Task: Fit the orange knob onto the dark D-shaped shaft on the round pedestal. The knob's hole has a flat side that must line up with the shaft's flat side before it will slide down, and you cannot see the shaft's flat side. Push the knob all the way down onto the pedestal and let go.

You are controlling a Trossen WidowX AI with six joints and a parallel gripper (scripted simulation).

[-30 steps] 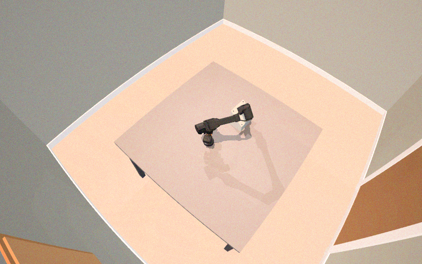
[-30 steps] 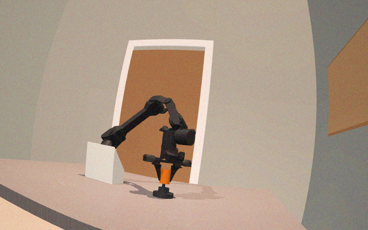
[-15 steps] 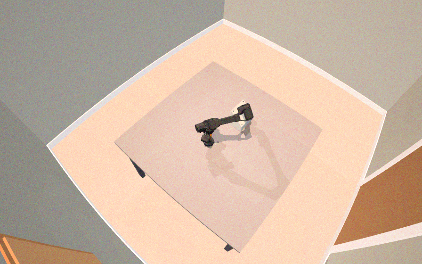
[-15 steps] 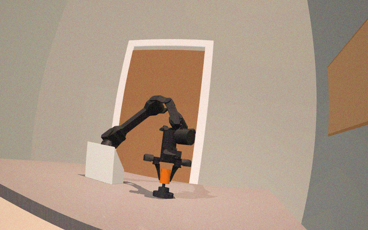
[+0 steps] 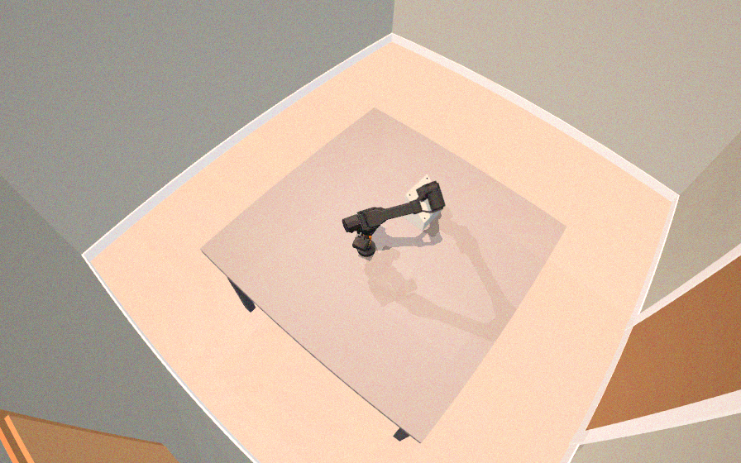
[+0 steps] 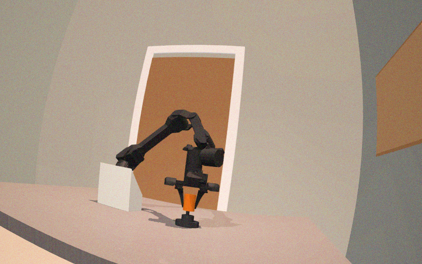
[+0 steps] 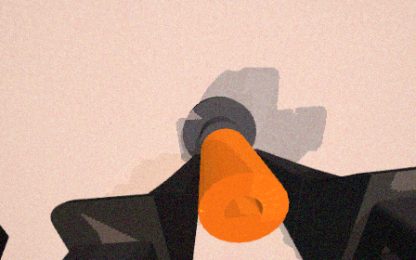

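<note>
My gripper tip is 20 mm below the orange knob. The rest, counted from my gripper tip: pedestal: 40 mm below.
</note>
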